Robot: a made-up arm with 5 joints. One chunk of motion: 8 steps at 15 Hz.
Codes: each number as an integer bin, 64 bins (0 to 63) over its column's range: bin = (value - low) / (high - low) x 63, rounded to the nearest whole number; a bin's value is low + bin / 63 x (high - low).
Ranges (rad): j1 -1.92..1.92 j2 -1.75..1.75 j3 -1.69..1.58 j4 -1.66..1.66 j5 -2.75..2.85
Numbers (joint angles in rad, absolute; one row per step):
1: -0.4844 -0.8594 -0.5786 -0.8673 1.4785
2: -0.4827 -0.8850 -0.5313 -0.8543 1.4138
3: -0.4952 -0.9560 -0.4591 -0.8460 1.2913
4: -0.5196 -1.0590 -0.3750 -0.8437 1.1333
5: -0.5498 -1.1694 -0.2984 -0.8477 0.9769
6: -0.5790 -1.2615 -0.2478 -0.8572 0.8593
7: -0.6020 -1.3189 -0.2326 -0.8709 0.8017
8: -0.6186 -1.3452 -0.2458 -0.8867 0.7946
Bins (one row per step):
1: 24 16 21 15 48
2: 24 16 22 15 47
3: 23 14 24 15 45
4: 23 12 25 15 44
5: 22 10 27 15 42
6: 22 9 28 15 41
7: 22 8 28 15 40
8: 21 7 28 15 40

